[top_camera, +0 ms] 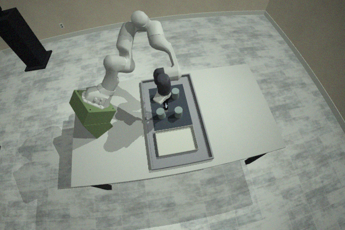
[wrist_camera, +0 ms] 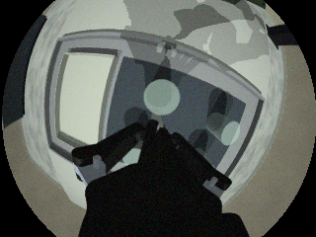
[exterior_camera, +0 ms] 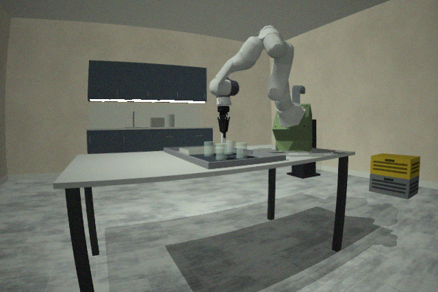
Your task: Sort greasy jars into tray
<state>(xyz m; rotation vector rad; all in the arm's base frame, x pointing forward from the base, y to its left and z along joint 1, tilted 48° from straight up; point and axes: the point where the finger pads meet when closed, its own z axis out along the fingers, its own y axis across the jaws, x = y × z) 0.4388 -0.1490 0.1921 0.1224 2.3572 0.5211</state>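
Right now the grey steel surround is 6 cm ahead of my hand, 2 cm to the right of it and 11 cm below it. Round my hand: white tray (6 cm ahead, 23 cm to the right, 10 cm below); dark drying mat (3 cm ahead, 9 cm to the left, 11 cm below).
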